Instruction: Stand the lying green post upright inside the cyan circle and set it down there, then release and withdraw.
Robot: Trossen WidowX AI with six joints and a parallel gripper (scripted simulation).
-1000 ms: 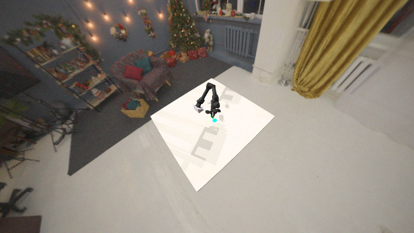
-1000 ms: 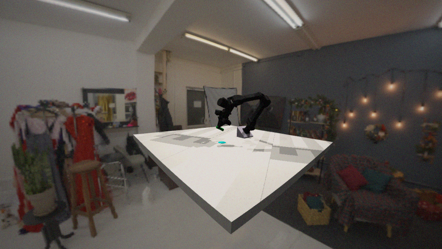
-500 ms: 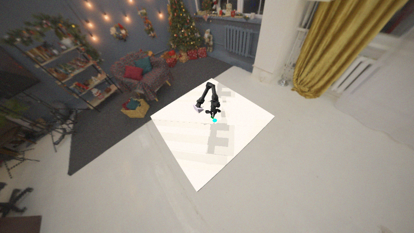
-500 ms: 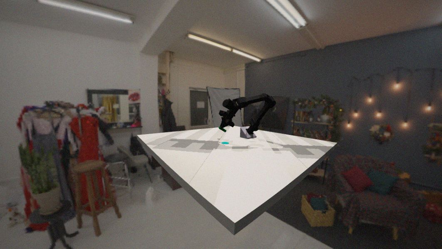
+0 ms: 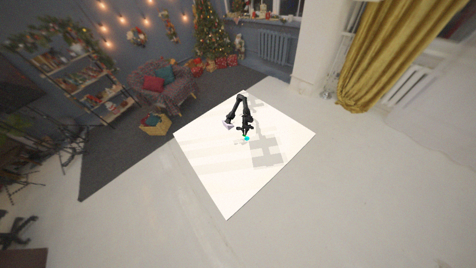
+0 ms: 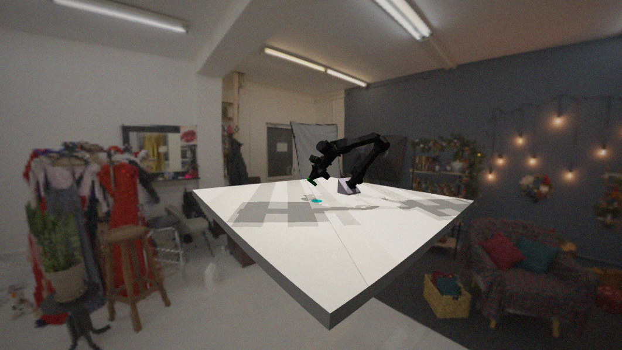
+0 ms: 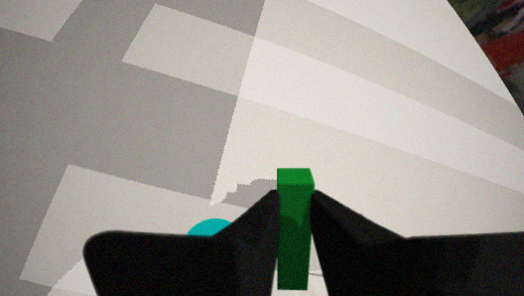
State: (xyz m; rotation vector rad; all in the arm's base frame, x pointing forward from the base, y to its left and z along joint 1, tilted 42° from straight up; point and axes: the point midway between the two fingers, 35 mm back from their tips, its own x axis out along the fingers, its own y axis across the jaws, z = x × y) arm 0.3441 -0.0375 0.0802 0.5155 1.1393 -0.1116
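Right now my gripper tip is 20 mm past the cyan circle, 40 mm to the right of it and 120 mm above it. The rest, counted from my gripper tip: green post 20 mm behind, 10 mm below.
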